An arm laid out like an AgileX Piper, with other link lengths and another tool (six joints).
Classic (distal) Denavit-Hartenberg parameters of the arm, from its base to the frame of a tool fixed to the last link. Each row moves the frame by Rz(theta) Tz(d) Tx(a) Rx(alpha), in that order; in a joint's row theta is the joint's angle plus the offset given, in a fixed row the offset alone. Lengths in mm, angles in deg.
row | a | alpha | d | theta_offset
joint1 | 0 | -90 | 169.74 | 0
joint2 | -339.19 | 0 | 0 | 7.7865
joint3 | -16.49 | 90 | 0 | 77.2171
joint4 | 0 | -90 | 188.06 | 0
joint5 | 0 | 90 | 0 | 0
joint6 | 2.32 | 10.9 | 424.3 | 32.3
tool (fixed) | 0 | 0 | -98.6 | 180
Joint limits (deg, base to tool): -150..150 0..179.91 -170..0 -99.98..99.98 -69.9..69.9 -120..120
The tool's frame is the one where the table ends.
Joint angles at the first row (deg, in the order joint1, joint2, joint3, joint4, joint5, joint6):
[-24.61 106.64 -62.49 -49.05 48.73 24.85]
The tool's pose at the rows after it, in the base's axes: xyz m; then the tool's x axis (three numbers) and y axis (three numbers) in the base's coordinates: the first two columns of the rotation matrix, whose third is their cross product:
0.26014 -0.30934 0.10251 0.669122 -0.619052 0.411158 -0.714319 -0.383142 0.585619
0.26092 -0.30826 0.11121 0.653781 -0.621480 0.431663 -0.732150 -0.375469 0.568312
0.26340 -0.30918 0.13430 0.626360 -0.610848 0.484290 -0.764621 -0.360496 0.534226
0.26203 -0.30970 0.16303 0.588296 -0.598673 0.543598 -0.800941 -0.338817 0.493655
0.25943 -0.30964 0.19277 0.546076 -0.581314 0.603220 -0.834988 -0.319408 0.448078
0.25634 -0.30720 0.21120 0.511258 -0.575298 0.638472 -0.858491 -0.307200 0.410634
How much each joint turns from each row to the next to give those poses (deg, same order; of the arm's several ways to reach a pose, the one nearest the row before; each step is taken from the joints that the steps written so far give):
[0.00 0.00 0.00 0.00 0.70 0.00]
[0.00 -1.55 0.00 0.54 0.10 0.00]
[0.00 -3.65 0.00 0.11 0.03 -0.01]
[0.00 -4.52 0.00 0.13 0.50 0.01]
[0.00 -4.67 0.00 0.00 0.35 0.00]
[0.04 -3.18 0.00 0.52 0.31 0.00]

